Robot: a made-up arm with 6 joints. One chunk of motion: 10 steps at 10 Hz.
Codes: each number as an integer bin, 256 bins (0 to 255) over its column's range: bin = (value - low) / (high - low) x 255, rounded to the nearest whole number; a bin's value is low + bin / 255 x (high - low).
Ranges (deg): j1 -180.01..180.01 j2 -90..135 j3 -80.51..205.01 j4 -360.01..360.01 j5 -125..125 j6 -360.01..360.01
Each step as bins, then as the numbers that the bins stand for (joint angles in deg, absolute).
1 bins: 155 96 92 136 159 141
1 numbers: 38.83 -5.29 22.50 24.00 30.88 38.12
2 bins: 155 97 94 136 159 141
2 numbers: 38.83 -4.41 24.74 24.00 30.88 38.12
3 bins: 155 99 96 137 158 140
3 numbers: 38.83 -2.65 26.98 26.82 29.90 35.30
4 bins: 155 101 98 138 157 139
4 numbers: 38.83 -0.88 29.22 29.65 28.92 32.47
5 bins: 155 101 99 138 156 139
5 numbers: 38.83 -0.88 30.34 29.65 27.94 32.47
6 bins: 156 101 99 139 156 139
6 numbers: 40.24 -0.88 30.34 32.47 27.94 32.47
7 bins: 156 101 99 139 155 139
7 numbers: 40.24 -0.88 30.34 32.47 26.96 32.47
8 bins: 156 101 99 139 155 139
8 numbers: 40.24 -0.88 30.34 32.47 26.96 32.47
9 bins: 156 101 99 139 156 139
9 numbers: 40.24 -0.88 30.34 32.47 27.94 32.47
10 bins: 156 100 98 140 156 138
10 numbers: 40.24 -1.76 29.22 35.30 27.94 29.65
